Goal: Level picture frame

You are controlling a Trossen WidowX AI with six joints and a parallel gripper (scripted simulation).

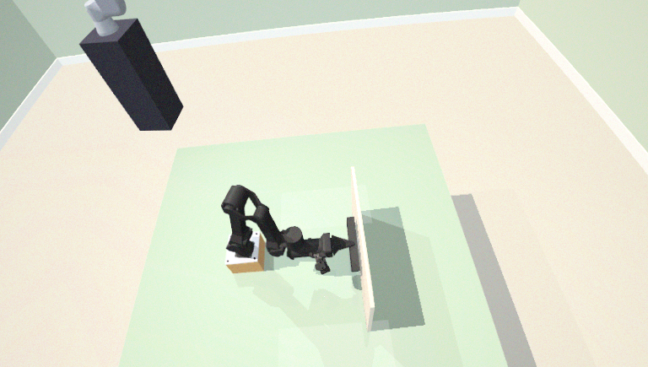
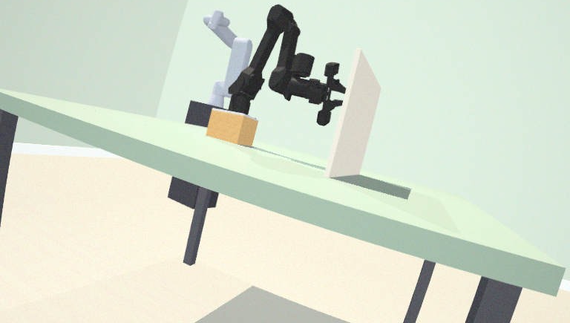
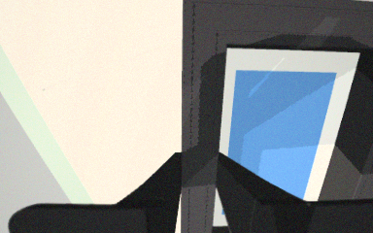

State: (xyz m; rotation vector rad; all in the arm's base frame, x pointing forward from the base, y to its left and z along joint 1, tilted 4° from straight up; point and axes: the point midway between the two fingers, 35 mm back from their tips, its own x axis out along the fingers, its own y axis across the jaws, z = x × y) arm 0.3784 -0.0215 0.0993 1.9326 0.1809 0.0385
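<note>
Now: gripper tip 5 cm above the picture frame and 2 cm to the right of it. Round my gripper tip: cream wall panel (6 cm below, 2 cm ahead, 1 cm to the left).
</note>
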